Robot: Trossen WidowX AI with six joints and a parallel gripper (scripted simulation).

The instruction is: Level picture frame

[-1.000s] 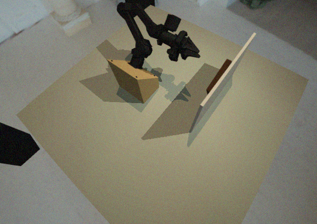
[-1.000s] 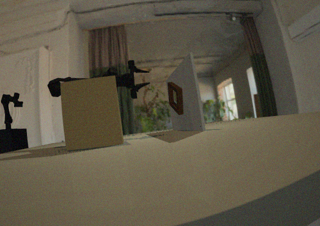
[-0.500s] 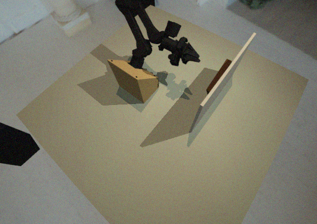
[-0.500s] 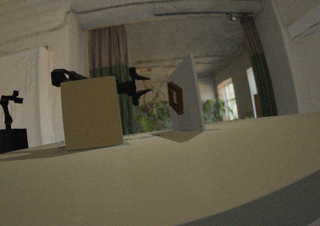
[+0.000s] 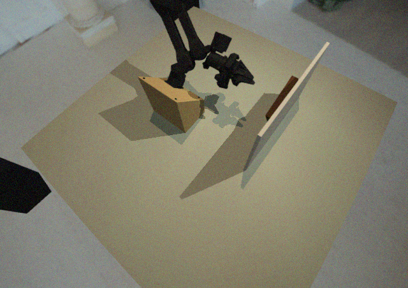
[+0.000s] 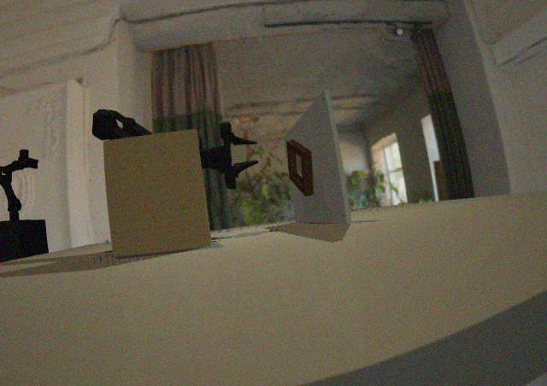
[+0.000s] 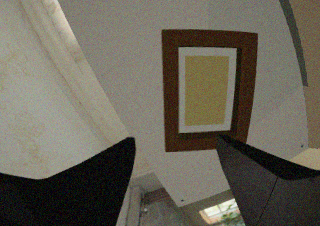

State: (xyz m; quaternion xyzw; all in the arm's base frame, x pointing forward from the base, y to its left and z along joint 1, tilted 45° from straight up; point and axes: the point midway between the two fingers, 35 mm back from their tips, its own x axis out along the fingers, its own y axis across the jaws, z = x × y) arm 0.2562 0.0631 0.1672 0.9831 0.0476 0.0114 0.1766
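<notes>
The brown picture frame lies 13 cm ahead of my gripper tip, 5 cm below it and 3 cm to the left of it. From my gripper tip the other things lie so: white wall panel (14 cm ahead, 7 cm below, 1 cm to the left).
</notes>
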